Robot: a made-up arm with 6 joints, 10 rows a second.
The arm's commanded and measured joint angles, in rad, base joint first. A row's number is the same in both.
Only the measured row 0 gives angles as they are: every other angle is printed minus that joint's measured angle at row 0.
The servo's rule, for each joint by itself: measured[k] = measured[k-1] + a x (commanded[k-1-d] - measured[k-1]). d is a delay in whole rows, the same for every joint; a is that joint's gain. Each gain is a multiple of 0.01, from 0.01 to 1. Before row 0 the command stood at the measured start. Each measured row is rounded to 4 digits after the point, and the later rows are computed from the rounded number. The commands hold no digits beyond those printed.
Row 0, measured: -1.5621, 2.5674, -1.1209, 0.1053, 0.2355, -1.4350
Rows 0 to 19, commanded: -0.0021, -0.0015, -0.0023, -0.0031, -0.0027, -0.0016; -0.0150, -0.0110, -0.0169, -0.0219, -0.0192, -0.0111; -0.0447, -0.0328, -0.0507, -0.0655, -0.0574, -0.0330; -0.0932, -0.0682, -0.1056, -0.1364, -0.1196, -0.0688; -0.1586, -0.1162, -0.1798, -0.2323, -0.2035, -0.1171; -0.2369, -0.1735, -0.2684, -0.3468, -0.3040, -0.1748; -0.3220, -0.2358, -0.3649, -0.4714, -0.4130, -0.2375; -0.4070, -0.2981, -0.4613, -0.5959, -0.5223, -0.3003; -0.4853, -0.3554, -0.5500, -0.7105, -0.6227, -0.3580; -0.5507, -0.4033, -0.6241, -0.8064, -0.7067, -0.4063; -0.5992, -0.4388, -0.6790, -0.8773, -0.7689, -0.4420; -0.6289, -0.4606, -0.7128, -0.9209, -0.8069, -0.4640; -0.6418, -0.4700, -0.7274, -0.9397, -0.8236, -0.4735; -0.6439, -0.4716, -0.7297, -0.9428, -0.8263, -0.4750; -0.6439, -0.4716, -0.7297, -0.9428, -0.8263, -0.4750; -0.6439, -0.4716, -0.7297, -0.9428, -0.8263, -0.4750; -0.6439, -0.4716, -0.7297, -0.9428, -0.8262, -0.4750; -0.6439, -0.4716, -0.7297, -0.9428, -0.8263, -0.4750; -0.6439, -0.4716, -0.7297, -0.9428, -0.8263, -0.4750; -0.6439, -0.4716, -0.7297, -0.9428, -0.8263, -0.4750
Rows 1 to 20, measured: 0.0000, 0.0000, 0.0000, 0.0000, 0.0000, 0.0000; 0.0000, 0.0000, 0.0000, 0.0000, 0.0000, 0.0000; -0.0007, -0.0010, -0.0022, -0.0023, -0.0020, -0.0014; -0.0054, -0.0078, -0.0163, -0.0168, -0.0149, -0.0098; -0.0184, -0.0248, -0.0493, -0.0528, -0.0468, -0.0300; -0.0431, -0.0543, -0.1033, -0.1147, -0.1014, -0.0638; -0.0812, -0.0964, -0.1767, -0.2017, -0.1780, -0.1102; -0.1326, -0.1488, -0.2647, -0.3091, -0.2725, -0.1664; -0.1951, -0.2080, -0.3609, -0.4292, -0.3779, -0.2283; -0.2650, -0.2693, -0.4573, -0.5526, -0.4862, -0.2909; -0.3377, -0.3278, -0.5463, -0.6694, -0.5886, -0.3493; -0.4080, -0.3791, -0.6210, -0.7708, -0.6772, -0.3989; -0.4711, -0.4197, -0.6767, -0.8496, -0.7460, -0.4364; -0.5232, -0.4475, -0.7114, -0.9024, -0.7917, -0.4604; -0.5623, -0.4628, -0.7268, -0.9300, -0.8156, -0.4718; -0.5892, -0.4688, -0.7296, -0.9395, -0.8236, -0.4746; -0.6073, -0.4707, -0.7297, -0.9419, -0.8256, -0.4749; -0.6194, -0.4713, -0.7297, -0.9426, -0.8261, -0.4750; -0.6275, -0.4715, -0.7297, -0.9427, -0.8262, -0.4750; -0.6329, -0.4716, -0.7297, -0.9428, -0.8263, -0.4750
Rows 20 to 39, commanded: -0.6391, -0.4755, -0.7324, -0.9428, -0.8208, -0.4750; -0.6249, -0.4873, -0.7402, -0.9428, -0.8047, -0.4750; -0.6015, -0.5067, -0.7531, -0.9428, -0.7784, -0.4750; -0.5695, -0.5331, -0.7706, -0.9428, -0.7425, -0.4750; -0.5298, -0.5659, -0.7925, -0.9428, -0.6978, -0.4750; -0.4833, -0.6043, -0.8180, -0.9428, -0.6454, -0.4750; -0.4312, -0.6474, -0.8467, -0.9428, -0.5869, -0.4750; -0.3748, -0.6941, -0.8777, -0.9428, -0.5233, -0.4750; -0.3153, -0.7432, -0.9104, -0.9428, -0.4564, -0.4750; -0.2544, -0.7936, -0.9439, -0.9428, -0.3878, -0.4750; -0.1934, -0.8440, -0.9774, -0.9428, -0.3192, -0.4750; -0.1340, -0.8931, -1.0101, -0.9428, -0.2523, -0.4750; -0.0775, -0.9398, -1.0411, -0.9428, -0.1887, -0.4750; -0.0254, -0.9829, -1.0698, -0.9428, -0.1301, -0.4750; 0.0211, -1.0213, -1.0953, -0.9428, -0.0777, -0.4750; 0.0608, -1.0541, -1.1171, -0.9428, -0.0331, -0.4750; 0.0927, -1.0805, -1.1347, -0.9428, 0.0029, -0.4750; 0.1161, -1.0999, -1.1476, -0.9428, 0.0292, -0.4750; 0.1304, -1.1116, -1.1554, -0.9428, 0.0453, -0.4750; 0.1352, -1.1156, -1.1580, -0.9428, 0.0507, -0.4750
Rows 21 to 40, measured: -0.6365, -0.4716, -0.7297, -0.9428, -0.8263, -0.4750; -0.6389, -0.4716, -0.7297, -0.9428, -0.8263, -0.4750; -0.6390, -0.4743, -0.7323, -0.9428, -0.8222, -0.4750; -0.6343, -0.4831, -0.7399, -0.9428, -0.8091, -0.4750; -0.6235, -0.4991, -0.7526, -0.9428, -0.7861, -0.4750; -0.6057, -0.5222, -0.7699, -0.9428, -0.7534, -0.4750; -0.5807, -0.5519, -0.7916, -0.9428, -0.7117, -0.4750; -0.5486, -0.5875, -0.8169, -0.9428, -0.6620, -0.4750; -0.5099, -0.6282, -0.8455, -0.9428, -0.6057, -0.4750; -0.4653, -0.6730, -0.8764, -0.9428, -0.5439, -0.4750; -0.4158, -0.7207, -0.9090, -0.9428, -0.4783, -0.4750; -0.3625, -0.7703, -0.9425, -0.9428, -0.4104, -0.4750; -0.3067, -0.8204, -0.9760, -0.9428, -0.3420, -0.4750; -0.2497, -0.8698, -1.0087, -0.9428, -0.2747, -0.4750; -0.1929, -0.9174, -1.0398, -0.9428, -0.2102, -0.4750; -0.1376, -0.9619, -1.0686, -0.9428, -0.1501, -0.4750; -0.0852, -1.0023, -1.0942, -0.9428, -0.0958, -0.4750; -0.0370, -1.0375, -1.1162, -0.9428, -0.0488, -0.4750; 0.0058, -1.0667, -1.1340, -0.9428, -0.0100, -0.4750; 0.0422, -1.0893, -1.1471, -0.9428, 0.0194, -0.4750
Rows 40 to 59, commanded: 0.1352, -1.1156, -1.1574, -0.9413, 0.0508, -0.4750; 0.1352, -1.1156, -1.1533, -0.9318, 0.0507, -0.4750; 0.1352, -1.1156, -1.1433, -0.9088, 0.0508, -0.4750; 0.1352, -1.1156, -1.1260, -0.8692, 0.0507, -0.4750; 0.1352, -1.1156, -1.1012, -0.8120, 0.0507, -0.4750; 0.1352, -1.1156, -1.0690, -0.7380, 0.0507, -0.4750; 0.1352, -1.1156, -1.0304, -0.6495, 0.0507, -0.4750; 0.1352, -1.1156, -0.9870, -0.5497, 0.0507, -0.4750; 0.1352, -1.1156, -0.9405, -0.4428, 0.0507, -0.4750; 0.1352, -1.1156, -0.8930, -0.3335, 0.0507, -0.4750; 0.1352, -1.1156, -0.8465, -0.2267, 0.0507, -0.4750; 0.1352, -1.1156, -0.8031, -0.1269, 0.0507, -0.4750; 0.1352, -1.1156, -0.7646, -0.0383, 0.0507, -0.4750; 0.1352, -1.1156, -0.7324, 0.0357, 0.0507, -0.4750; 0.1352, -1.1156, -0.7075, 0.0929, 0.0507, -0.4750; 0.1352, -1.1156, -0.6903, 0.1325, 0.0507, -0.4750; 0.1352, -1.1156, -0.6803, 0.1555, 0.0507, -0.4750; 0.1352, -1.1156, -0.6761, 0.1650, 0.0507, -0.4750; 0.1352, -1.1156, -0.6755, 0.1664, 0.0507, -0.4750; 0.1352, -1.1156, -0.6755, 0.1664, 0.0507, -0.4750
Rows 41 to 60, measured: 0.0713, -1.1045, -1.1551, -0.9428, 0.0388, -0.4750; 0.0924, -1.1120, -1.1579, -0.9428, 0.0477, -0.4750; 0.1065, -1.1144, -1.1574, -0.9417, 0.0500, -0.4750; 0.1160, -1.1152, -1.1535, -0.9344, 0.0505, -0.4750; 0.1223, -1.1155, -1.1437, -0.9155, 0.0507, -0.4750; 0.1266, -1.1156, -1.1267, -0.8812, 0.0507, -0.4750; 0.1294, -1.1156, -1.1022, -0.8300, 0.0507, -0.4750; 0.1313, -1.1156, -1.0703, -0.7619, 0.0507, -0.4750; 0.1326, -1.1156, -1.0320, -0.6787, 0.0507, -0.4750; 0.1335, -1.1156, -0.9888, -0.5832, 0.0507, -0.4750; 0.1341, -1.1156, -0.9424, -0.4793, 0.0507, -0.4750; 0.1345, -1.1156, -0.8950, -0.3714, 0.0507, -0.4750; 0.1347, -1.1156, -0.8484, -0.2643, 0.0507, -0.4750; 0.1349, -1.1156, -0.8049, -0.1626, 0.0507, -0.4750; 0.1350, -1.1156, -0.7662, -0.0706, 0.0507, -0.4750; 0.1351, -1.1156, -0.7338, 0.0081, 0.0507, -0.4750; 0.1351, -1.1156, -0.7086, 0.0709, 0.0507, -0.4750; 0.1351, -1.1156, -0.6910, 0.1165, 0.0507, -0.4750; 0.1351, -1.1156, -0.6807, 0.1454, 0.0507, -0.4750; 0.1351, -1.1156, -0.6763, 0.1599, 0.0507, -0.4750
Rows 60 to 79, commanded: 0.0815, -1.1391, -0.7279, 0.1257, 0.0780, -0.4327; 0.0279, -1.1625, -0.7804, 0.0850, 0.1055, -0.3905; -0.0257, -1.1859, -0.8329, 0.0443, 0.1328, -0.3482; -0.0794, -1.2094, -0.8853, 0.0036, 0.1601, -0.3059; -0.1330, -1.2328, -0.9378, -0.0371, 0.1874, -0.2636; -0.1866, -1.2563, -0.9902, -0.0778, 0.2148, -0.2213; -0.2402, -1.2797, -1.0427, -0.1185, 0.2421, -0.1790; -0.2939, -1.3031, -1.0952, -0.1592, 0.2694, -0.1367; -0.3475, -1.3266, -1.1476, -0.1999, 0.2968, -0.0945; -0.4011, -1.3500, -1.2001, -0.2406, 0.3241, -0.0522; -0.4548, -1.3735, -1.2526, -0.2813, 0.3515, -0.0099; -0.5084, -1.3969, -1.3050, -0.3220, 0.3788, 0.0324; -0.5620, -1.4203, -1.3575, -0.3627, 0.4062, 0.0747; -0.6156, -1.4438, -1.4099, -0.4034, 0.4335, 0.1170; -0.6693, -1.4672, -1.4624, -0.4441, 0.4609, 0.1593; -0.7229, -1.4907, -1.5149, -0.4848, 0.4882, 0.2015; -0.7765, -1.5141, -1.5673, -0.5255, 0.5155, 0.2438; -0.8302, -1.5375, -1.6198, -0.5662, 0.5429, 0.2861; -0.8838, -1.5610, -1.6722, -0.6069, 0.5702, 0.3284; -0.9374, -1.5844, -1.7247, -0.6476, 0.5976, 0.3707
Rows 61 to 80, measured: 0.1351, -1.1156, -0.6755, 0.1647, 0.0507, -0.4750; 0.1351, -1.1156, -0.6755, 0.1660, 0.0507, -0.4750; 0.1174, -1.1316, -0.7258, 0.1362, 0.0712, -0.4382; 0.0879, -1.1526, -0.7782, 0.0983, 0.0969, -0.3967; 0.0504, -1.1752, -0.8307, 0.0583, 0.1238, -0.3545; 0.0076, -1.1985, -0.8831, 0.0178, 0.1510, -0.3122; -0.0388, -1.2218, -0.9356, -0.0228, 0.1783, -0.2699; -0.0876, -1.2453, -0.9880, -0.0635, 0.2057, -0.2276; -0.1380, -1.2687, -1.0405, -0.1042, 0.2330, -0.1853; -0.1894, -1.2921, -1.0930, -0.1449, 0.2603, -0.1430; -0.2416, -1.3156, -1.1454, -0.1856, 0.2877, -0.1008; -0.2942, -1.3390, -1.1979, -0.2263, 0.3150, -0.0585; -0.3472, -1.3625, -1.2504, -0.2670, 0.3424, -0.0162; -0.4004, -1.3859, -1.3028, -0.3077, 0.3697, 0.0261; -0.4537, -1.4093, -1.3553, -0.3484, 0.3971, 0.0684; -0.5071, -1.4328, -1.4077, -0.3891, 0.4244, 0.1107; -0.5606, -1.4562, -1.4602, -0.4298, 0.4518, 0.1530; -0.6142, -1.4797, -1.5127, -0.4705, 0.4791, 0.1952; -0.6678, -1.5031, -1.5651, -0.5112, 0.5064, 0.2375; -0.7214, -1.5265, -1.6176, -0.5519, 0.5338, 0.2798
